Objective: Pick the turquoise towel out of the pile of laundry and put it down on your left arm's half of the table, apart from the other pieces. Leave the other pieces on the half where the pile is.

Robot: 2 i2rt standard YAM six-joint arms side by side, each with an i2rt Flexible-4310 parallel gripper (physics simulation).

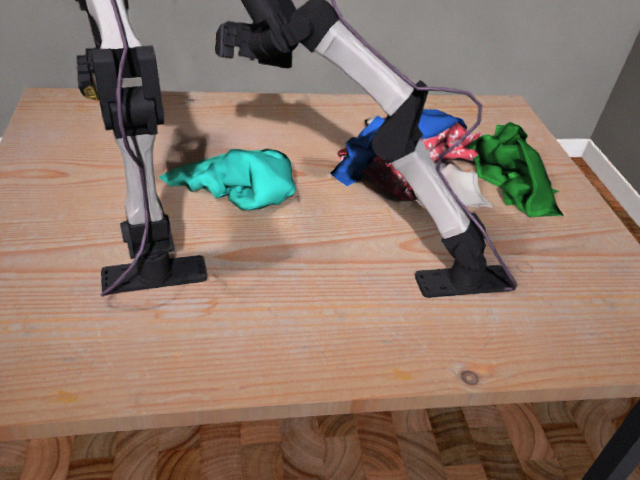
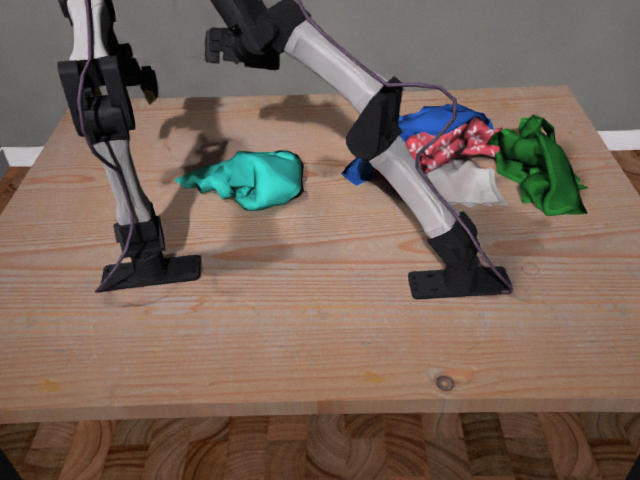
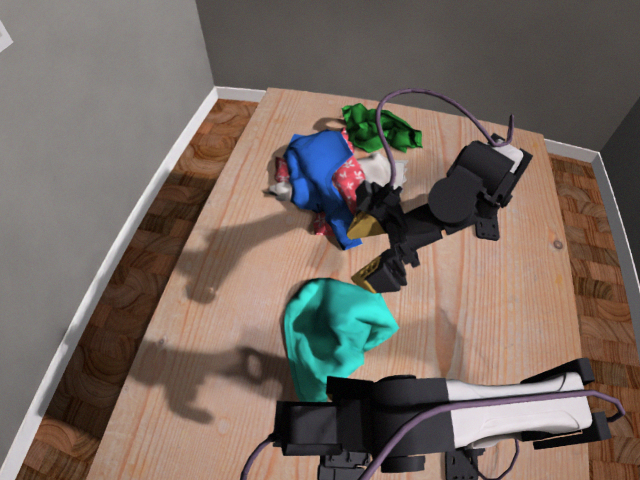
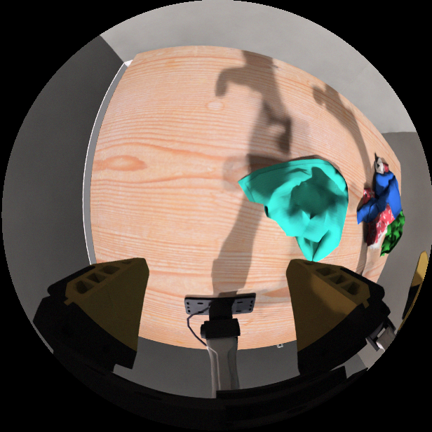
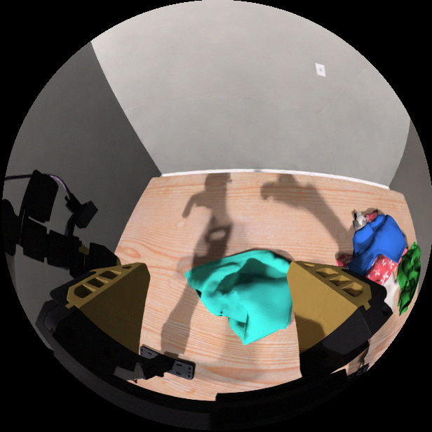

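Note:
The turquoise towel (image 1: 253, 178) (image 2: 263, 178) (image 3: 336, 330) (image 4: 315, 200) (image 5: 250, 295) lies crumpled on the table on the left arm's half, apart from the pile. My right gripper (image 3: 364, 255) (image 5: 217, 272) is open and empty, raised above the table near the towel. My left gripper (image 4: 217, 269) is open and empty, above the table on its own half. The pile holds a blue piece (image 1: 442, 124) (image 2: 439, 118) (image 3: 317, 160), a red patterned piece (image 1: 449, 144) (image 2: 449, 147) (image 3: 348, 178), a white piece (image 1: 465, 186) (image 2: 465, 183) and a green piece (image 1: 516, 170) (image 2: 542, 170) (image 3: 377, 126).
The wooden table (image 1: 310, 335) (image 2: 310, 335) (image 3: 496, 310) carries both arm bases. The left base (image 1: 155, 271) (image 2: 149, 271) stands in front of the towel at the left, the right base (image 1: 465, 281) (image 2: 460, 281) in front of the pile. A wall rises behind the table.

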